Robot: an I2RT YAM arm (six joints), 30 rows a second.
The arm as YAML. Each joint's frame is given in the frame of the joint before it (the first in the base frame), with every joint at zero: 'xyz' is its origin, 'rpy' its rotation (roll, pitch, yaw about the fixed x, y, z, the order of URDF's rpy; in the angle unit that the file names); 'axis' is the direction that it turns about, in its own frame. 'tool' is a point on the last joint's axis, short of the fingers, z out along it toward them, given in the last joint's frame.
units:
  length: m
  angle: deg
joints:
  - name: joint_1
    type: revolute
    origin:
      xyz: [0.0, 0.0, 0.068]
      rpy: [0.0, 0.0, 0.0]
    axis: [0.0, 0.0, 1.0]
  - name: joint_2
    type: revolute
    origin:
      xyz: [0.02, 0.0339, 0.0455]
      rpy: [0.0, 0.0, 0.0]
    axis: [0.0, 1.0, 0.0]
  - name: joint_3
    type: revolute
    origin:
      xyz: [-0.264, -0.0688, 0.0]
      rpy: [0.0, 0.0, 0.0]
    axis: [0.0, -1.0, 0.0]
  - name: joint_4
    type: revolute
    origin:
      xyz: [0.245, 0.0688, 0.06]
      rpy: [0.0, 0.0, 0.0]
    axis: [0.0, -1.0, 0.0]
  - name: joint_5
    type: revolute
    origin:
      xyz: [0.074, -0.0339, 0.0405]
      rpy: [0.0, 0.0, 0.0]
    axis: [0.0, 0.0, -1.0]
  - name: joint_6
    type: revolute
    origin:
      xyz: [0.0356, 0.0, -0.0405]
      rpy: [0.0, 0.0, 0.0]
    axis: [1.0, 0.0, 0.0]
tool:
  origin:
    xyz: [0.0, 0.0, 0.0]
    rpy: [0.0, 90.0, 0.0]
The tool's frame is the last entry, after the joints.
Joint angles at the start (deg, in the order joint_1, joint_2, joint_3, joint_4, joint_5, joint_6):
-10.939 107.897 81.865 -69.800 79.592 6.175
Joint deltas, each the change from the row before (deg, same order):
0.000 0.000 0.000 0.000 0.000 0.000
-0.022 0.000 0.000 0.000 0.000 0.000
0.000 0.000 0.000 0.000 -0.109 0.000
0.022 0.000 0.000 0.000 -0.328 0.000
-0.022 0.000 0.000 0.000 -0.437 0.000
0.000 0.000 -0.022 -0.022 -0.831 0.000
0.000 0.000 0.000 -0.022 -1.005 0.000
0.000 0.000 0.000 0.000 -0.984 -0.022
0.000 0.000 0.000 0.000 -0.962 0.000
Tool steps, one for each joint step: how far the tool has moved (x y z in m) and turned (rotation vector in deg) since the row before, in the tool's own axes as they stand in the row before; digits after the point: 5 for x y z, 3 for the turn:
0.00000 0.00000 0.00000 0.000 0.000 0.000
0.00001 -0.00002 0.00013 0.000 0.022 0.004
0.00001 0.00007 0.00000 -0.108 0.012 0.000
0.00001 0.00023 -0.00013 -0.326 0.014 -0.004
0.00004 0.00025 0.00013 -0.434 0.069 0.004
0.00014 0.00060 0.00002 -0.825 0.098 -0.043
0.00010 0.00062 -0.00001 -0.999 0.113 -0.021
0.00007 0.00061 -0.00001 -0.978 0.106 -0.022
0.00006 0.00059 -0.00001 -0.956 0.103 0.000

